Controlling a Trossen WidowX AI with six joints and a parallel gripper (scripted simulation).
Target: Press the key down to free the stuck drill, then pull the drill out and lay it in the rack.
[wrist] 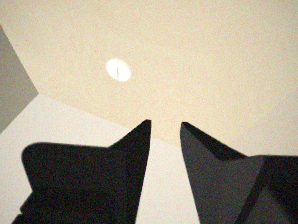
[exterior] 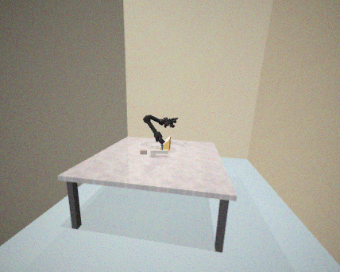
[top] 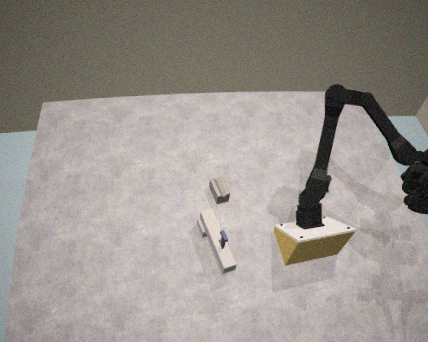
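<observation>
Now: the blue key 50 cm ahead of my gripper tip, 25 cm below it and 12 cm to the right of it. Round my gripper tip: drill: 51 cm ahead, 30 cm below, 18 cm to the right; rack: 47 cm ahead, 33 cm to the right, 33 cm below; holder block: 51 cm ahead, 31 cm below, 16 cm to the right.
</observation>
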